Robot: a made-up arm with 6 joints.
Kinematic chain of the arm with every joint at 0, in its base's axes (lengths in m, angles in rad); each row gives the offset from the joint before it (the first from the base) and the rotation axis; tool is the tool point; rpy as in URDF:
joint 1: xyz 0 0 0.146 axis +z
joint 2: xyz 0 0 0 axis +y
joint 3: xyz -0.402 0 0.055 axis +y
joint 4: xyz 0.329 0 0.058 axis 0.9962 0 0.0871
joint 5: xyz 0 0 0 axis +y
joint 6: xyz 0.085 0 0.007 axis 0.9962 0 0.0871
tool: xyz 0 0 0 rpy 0 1.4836 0
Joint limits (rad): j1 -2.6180..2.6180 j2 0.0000..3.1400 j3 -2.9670..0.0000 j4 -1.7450..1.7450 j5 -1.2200..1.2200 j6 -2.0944..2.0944
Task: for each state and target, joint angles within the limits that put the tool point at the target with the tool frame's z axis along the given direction. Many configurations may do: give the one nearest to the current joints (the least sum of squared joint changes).
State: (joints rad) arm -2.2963 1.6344 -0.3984 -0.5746 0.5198 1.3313
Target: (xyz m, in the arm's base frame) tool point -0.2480 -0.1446 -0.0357 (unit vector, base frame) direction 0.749 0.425 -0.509
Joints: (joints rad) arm -2.6161 2.5033 -0.7732 0.0098 0.9649 1.3313
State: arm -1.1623 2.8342 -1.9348 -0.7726 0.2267 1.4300
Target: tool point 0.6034 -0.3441 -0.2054 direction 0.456 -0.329 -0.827
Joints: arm -0.5101 3.1383 -2.2167 -0.4272 0.1562 1.4300
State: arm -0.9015 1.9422 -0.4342 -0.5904 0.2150 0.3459
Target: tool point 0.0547 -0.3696 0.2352 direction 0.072 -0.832 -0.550
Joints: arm -1.4098 1.6624 -0.6017 0.1628 -0.3946 0.3459
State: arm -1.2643 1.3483 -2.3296 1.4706 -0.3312 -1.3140
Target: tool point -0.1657 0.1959 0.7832 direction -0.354 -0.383 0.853
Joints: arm -1.0343 0.4858 -1.6895 1.3865 -0.5337 -1.3140
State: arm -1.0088 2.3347 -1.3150 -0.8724 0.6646 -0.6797
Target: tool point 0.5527 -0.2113 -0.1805 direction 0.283 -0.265 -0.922
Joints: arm -0.3422 2.8913 -1.6395 -1.3312 0.1599 -0.6797
